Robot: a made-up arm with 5 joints.
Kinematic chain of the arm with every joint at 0, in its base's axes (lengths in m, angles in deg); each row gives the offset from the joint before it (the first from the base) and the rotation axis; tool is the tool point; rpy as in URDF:
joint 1: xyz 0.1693 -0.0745 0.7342 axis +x
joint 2: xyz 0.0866 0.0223 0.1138 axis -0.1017 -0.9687 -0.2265
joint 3: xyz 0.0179 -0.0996 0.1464 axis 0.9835 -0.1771 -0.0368
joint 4: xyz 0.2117 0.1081 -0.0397 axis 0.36 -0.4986 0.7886
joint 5: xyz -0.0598 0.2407 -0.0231 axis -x
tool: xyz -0.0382 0.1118 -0.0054 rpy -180 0 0
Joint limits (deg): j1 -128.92..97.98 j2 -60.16..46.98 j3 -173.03..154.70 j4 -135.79..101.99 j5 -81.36..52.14
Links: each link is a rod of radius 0.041 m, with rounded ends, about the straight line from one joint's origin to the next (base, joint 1, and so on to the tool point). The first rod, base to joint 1, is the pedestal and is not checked.
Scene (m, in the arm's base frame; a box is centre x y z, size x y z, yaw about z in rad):
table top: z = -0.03
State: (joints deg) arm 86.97 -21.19 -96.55 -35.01 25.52
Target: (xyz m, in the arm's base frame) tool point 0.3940 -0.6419 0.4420
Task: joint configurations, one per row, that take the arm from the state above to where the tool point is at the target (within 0.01 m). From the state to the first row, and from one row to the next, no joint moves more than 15 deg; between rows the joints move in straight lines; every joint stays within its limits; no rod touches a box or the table.
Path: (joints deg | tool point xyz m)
1: 76.71 -15.61 -109.40 -39.03 26.86 | 0.3405 -0.0076 0.2864
2: 66.44 -10.04 -122.24 -43.05 28.20 | 0.3766 -0.2196 0.2408
3: 56.18 -4.46 -135.09 -47.06 29.53 | 0.3955 -0.4461 0.2931
4: 45.91 1.12 -147.94 -51.08 30.87 | 0.3940 -0.6419 0.4420

